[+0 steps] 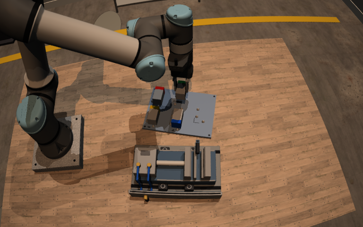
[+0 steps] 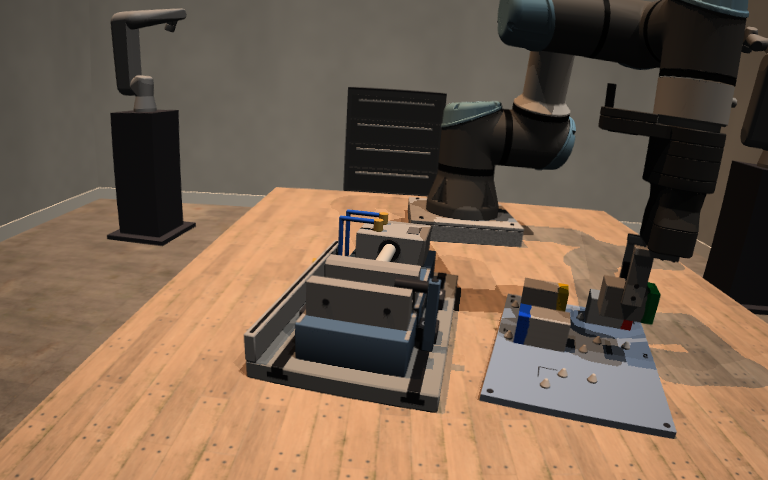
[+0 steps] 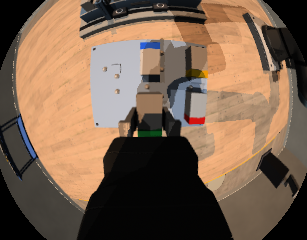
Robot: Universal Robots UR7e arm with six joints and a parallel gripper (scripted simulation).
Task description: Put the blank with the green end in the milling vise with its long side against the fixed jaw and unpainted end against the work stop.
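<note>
Now: hand 10 cm above the grey plate, 4 cm to the left of it and 1 cm past it. Also, from my hand: red-ended blank (9 cm behind, 7 cm below, 2 cm to the left); then blue-ended blank (9 cm to the right, 7 cm below, 2 cm behind); then green-ended blank (2 cm below).
</note>
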